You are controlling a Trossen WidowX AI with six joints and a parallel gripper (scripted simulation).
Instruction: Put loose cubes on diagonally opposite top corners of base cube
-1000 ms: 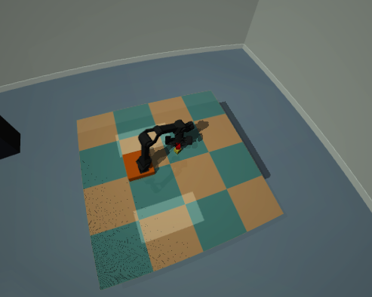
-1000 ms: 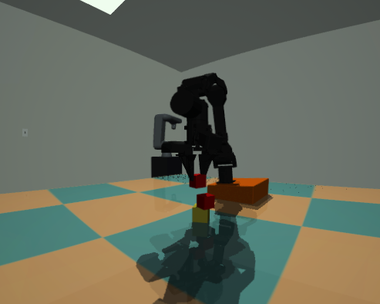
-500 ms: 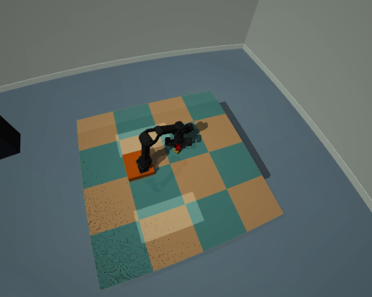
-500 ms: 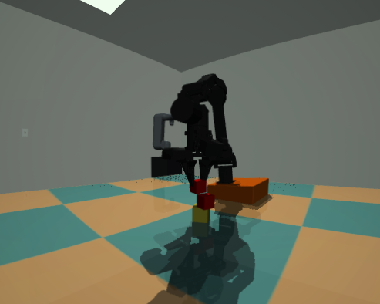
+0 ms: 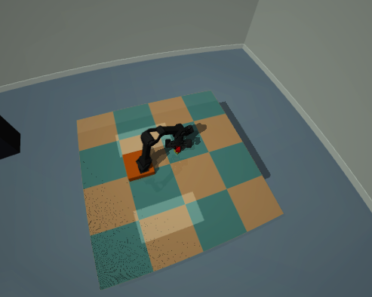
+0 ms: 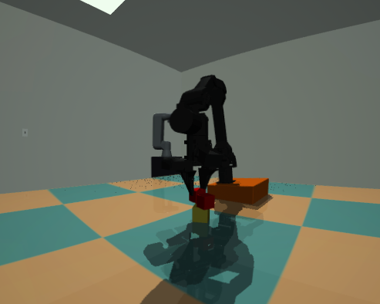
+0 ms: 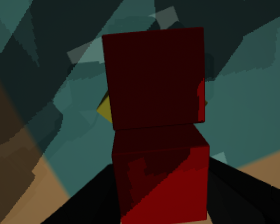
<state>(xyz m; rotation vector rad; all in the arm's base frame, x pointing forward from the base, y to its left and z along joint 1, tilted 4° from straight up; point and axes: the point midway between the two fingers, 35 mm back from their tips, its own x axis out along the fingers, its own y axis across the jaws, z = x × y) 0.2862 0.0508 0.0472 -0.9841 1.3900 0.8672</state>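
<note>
My gripper tip is 50 mm above the yellow cube, 20 mm to the right of it and 10 mm short of it.
</note>
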